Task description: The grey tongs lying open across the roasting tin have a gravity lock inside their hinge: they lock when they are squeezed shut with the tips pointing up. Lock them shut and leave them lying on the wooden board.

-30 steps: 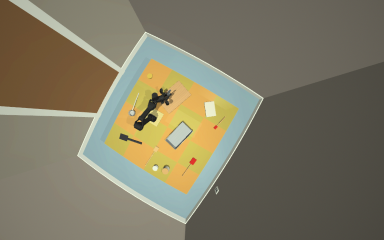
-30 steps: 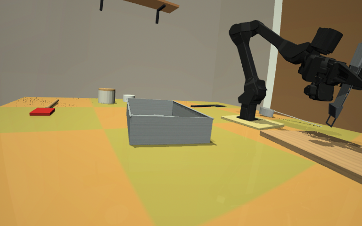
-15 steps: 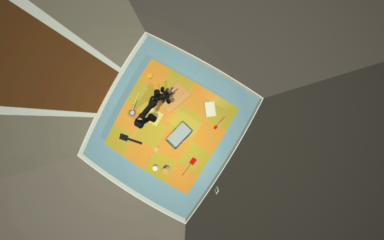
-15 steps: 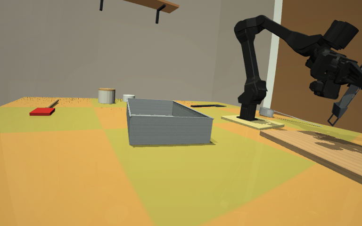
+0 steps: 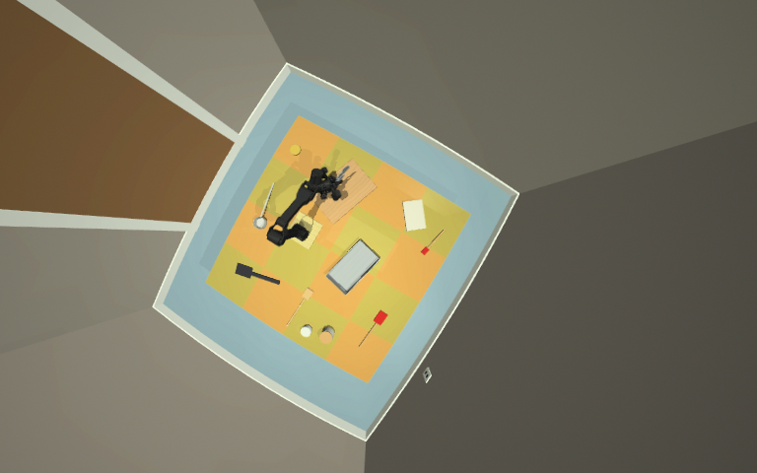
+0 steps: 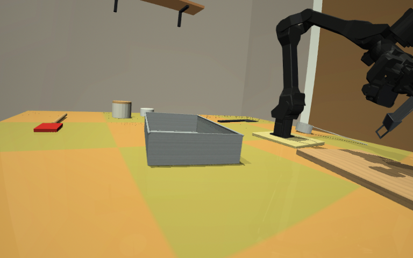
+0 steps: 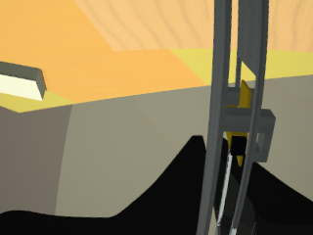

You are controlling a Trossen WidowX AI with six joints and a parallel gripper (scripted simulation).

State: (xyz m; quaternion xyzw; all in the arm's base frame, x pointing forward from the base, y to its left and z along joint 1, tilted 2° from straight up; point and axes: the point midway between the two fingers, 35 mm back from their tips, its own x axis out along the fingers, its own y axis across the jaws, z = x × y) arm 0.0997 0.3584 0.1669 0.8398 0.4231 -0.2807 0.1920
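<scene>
My gripper tip is now 40 mm to the left of the yellow lock piece and 30 mm past it. Round my gripper tip: white block 460 mm ahead, 140 mm below, 20 mm to the left; wooden board 140 mm below, 30 mm to the right; thin tong arm 50 mm above, 10 mm to the right, 10 mm behind.
</scene>
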